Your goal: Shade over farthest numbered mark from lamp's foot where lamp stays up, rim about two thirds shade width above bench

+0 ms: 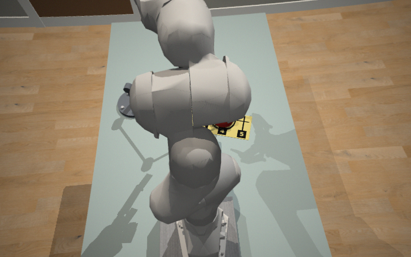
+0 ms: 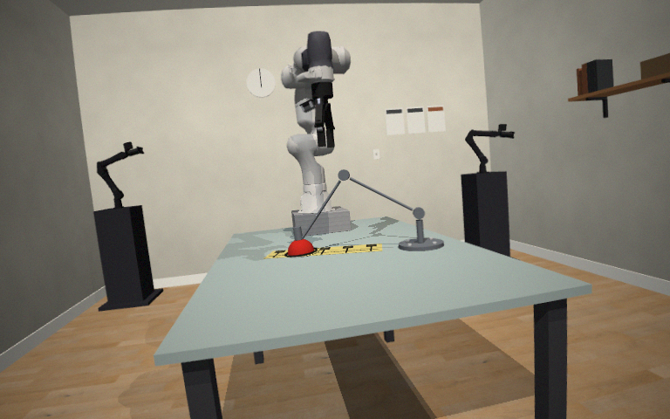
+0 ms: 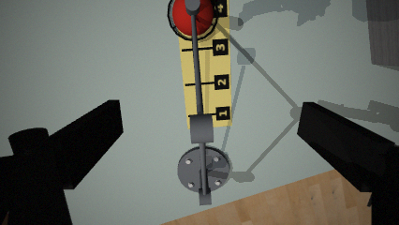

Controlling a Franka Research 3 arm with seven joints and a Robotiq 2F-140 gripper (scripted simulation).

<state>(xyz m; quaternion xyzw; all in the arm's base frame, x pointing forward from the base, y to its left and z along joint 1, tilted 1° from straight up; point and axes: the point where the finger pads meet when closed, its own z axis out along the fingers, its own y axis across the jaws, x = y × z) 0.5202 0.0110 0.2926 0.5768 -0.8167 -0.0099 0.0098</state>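
The yellow numbered strip lies 4 cm behind my hand, 4 cm to the right of it and 39 cm below it. The rest, counted from my hand: round grey foot (9 cm ahead, 30 cm to the left, 36 cm below).
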